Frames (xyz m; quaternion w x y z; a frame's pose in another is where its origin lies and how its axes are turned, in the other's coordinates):
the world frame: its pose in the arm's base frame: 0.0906 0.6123 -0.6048 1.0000 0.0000 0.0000 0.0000
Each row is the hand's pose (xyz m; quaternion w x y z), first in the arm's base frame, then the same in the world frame.
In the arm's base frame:
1: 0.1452 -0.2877 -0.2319 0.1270 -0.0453 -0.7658 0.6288
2: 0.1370 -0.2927 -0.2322 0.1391 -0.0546 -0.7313 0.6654
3: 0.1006 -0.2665 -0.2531 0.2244 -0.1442 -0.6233 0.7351
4: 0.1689 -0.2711 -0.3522 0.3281 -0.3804 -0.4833 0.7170
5: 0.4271 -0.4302 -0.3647 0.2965 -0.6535 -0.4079 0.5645
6: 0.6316 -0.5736 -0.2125 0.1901 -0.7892 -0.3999 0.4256
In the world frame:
1: 0.0546 -0.9000 0.3729 0.1270 -0.0453 -0.7658 0.6288
2: 0.0464 -0.9050 0.3726 0.1391 -0.0546 -0.7313 0.6654
3: 0.0100 -0.8788 0.3517 0.2244 -0.1442 -0.6233 0.7351
4: 0.0783 -0.8834 0.2526 0.3281 -0.3804 -0.4833 0.7170
5: 0.3365 -1.0425 0.2401 0.2965 -0.6535 -0.4079 0.5645
6: 0.5410 -1.1859 0.3923 0.1901 -0.7892 -0.3999 0.4256

